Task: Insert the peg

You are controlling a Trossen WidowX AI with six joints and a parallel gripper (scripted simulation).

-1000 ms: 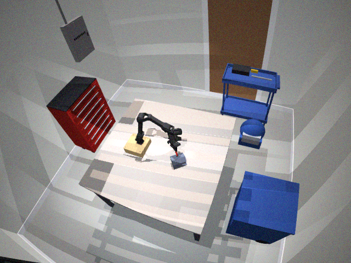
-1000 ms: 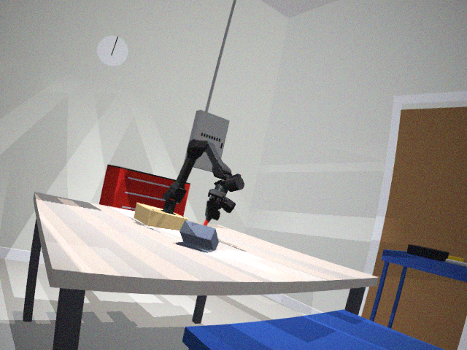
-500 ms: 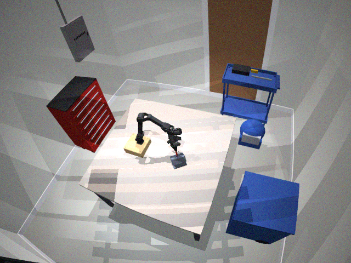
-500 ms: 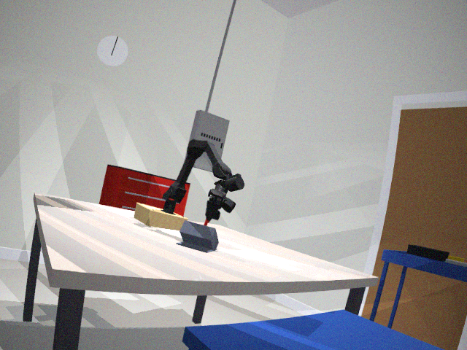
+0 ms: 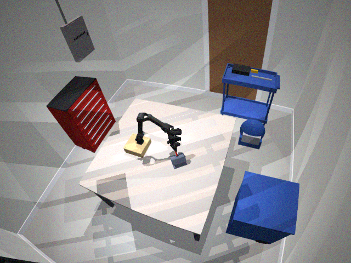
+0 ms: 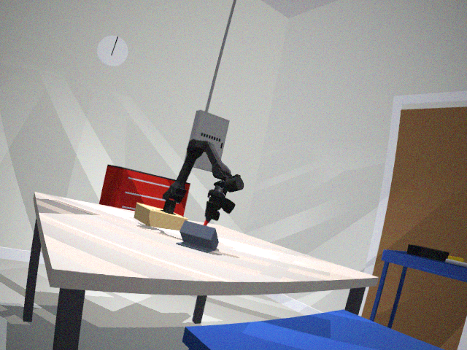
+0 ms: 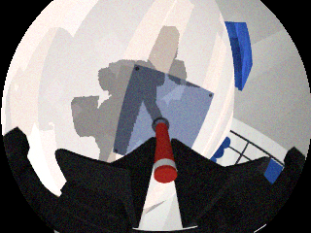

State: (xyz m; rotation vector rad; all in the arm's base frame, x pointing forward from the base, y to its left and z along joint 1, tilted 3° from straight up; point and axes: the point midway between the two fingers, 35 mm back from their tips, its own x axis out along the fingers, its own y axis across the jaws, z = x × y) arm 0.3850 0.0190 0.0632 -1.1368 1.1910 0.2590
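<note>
The grey-blue sloped panel is 30 mm ahead of my gripper tip, 30 mm to the right of it and 60 mm below it. The rest, counted from my gripper tip: red peg: 10 mm behind, 10 mm to the left, 10 mm above.
</note>
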